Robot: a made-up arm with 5 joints. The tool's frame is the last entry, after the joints. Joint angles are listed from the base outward.
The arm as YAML. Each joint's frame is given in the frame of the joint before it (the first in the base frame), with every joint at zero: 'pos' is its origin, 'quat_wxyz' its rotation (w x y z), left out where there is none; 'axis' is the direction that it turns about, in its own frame. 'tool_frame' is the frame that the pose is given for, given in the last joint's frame.
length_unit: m
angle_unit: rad
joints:
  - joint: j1
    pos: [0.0, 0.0, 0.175]
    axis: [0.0, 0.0, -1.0]
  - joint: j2
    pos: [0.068, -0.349, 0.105]
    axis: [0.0, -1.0, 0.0]
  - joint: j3
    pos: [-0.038, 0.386, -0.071]
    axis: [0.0, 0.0, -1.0]
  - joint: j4
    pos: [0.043, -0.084, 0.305]
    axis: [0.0, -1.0, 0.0]
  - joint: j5
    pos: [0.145, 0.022, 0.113]
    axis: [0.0, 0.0, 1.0]
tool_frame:
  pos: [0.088, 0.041, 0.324]
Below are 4 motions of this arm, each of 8 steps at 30 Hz.
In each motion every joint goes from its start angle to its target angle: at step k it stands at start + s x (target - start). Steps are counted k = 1, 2, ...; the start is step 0. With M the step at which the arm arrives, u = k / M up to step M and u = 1 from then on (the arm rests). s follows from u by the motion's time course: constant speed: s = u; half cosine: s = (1 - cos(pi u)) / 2; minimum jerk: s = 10 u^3 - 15 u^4 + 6 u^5.
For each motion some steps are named. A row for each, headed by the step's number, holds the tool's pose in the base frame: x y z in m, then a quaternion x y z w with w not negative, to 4 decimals.
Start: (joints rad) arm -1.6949 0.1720 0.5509 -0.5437 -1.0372
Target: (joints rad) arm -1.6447 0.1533 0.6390 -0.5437 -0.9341
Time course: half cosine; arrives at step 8
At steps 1, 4, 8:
1: 0.2696 0.3084 0.8143 -0.1545 0.1304 0.0637 0.9773
4: 0.2884 0.2980 0.8095 -0.1513 0.1420 0.0558 0.9766
8: 0.3078 0.2852 0.8046 -0.1471 0.1542 0.0472 0.9759

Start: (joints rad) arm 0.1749 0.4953 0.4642 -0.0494 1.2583
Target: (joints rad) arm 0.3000 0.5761 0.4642 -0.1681 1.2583
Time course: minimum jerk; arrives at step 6
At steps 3, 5, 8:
3: -0.1184 -0.0043 0.9325 -0.0868 -0.2007 0.2743 0.9365
5: -0.1228 -0.0068 0.9274 -0.0796 -0.1991 0.2510 0.9439
8: -0.1231 -0.0069 0.9270 -0.0790 -0.1990 0.2492 0.9445

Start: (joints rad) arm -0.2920 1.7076 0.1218 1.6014 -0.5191
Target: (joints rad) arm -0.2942 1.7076 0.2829 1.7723 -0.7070
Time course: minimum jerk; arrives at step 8
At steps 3, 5, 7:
3: -0.3022 -0.0586 -0.2320 -0.4168 0.8989 0.0673 0.1171
5: -0.2726 -0.0231 -0.2419 -0.4479 0.8744 0.0911 0.1631
7: -0.2554 -0.0017 -0.2455 -0.4635 0.8593 0.1031 0.1903

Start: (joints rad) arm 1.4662 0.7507 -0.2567 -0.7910 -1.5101
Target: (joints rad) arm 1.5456 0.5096 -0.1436 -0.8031 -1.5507
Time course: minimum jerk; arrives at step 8
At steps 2, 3, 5, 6, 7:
2: 0.0268 -0.1499 0.8958 -0.0847 0.0313 -0.9823 0.1641
3: 0.0167 -0.1763 0.8910 -0.0767 0.0533 -0.9845 0.1485
5: -0.0132 -0.2421 0.8732 -0.0563 0.1108 -0.9866 0.1061
6: -0.0259 -0.2657 0.8644 -0.0487 0.1326 -0.9859 0.0894
7: -0.0325 -0.2774 0.8596 -0.0448 0.1437 -0.9853 0.0808

